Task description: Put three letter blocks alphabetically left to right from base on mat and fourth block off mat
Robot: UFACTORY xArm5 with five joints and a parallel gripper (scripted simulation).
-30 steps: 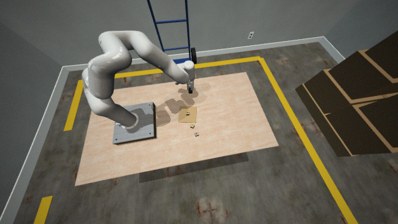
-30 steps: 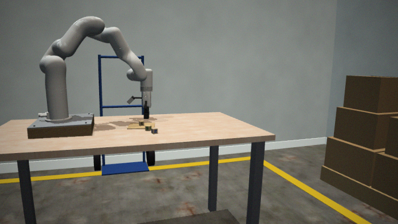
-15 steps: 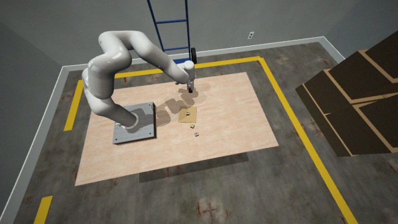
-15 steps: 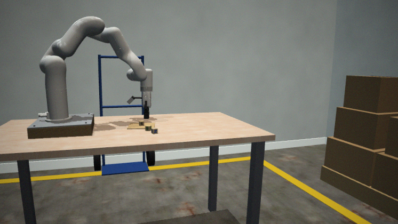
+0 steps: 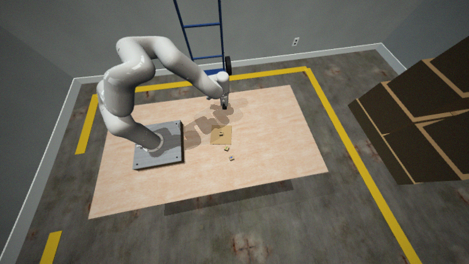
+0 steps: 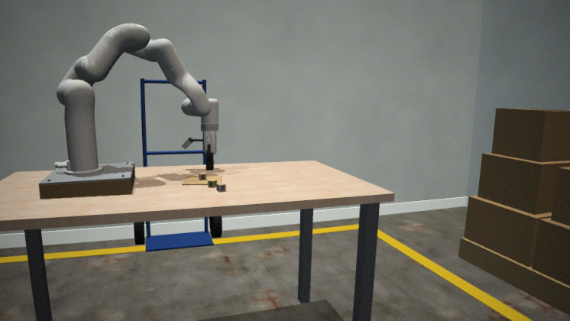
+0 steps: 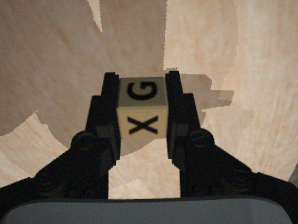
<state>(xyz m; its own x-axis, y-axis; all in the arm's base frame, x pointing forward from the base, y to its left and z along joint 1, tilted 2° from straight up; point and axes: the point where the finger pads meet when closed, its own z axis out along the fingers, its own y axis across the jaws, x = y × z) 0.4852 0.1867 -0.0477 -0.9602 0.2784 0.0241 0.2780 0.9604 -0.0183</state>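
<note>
My gripper is now 7 cm past the tan mat, 21 cm to the left of it and 2 cm above it. Round my hand: block: 1 cm below.
</note>
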